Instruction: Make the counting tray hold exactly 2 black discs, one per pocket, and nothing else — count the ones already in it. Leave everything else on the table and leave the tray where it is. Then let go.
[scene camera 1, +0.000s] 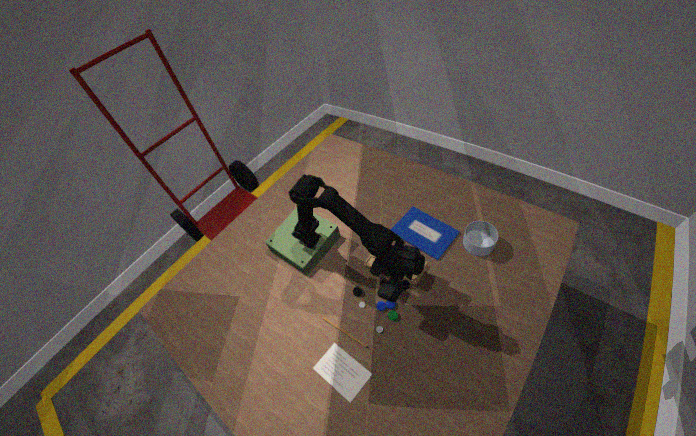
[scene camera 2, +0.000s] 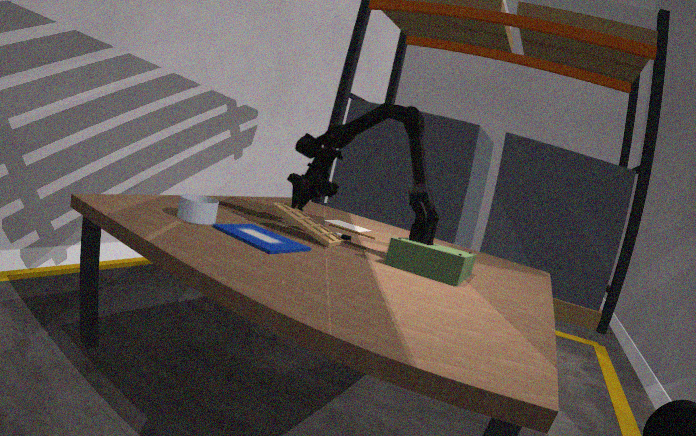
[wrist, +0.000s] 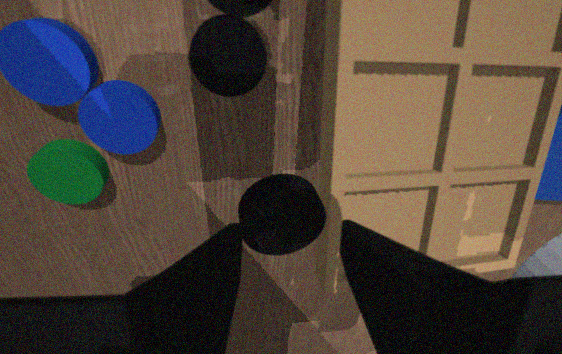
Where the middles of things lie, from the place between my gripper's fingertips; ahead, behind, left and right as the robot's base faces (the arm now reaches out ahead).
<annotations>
Right now the tan counting tray (scene camera 2: 313, 228) is 8 cm behind my hand, 6 cm to the left of it and 2 cm below it. The rest, counted from my hand: green disc (wrist: 68, 171): 10 cm to the right, 6 cm below; then grey bowl (scene camera 2: 198, 209): 16 cm ahead, 31 cm to the left, 3 cm below.
</annotations>
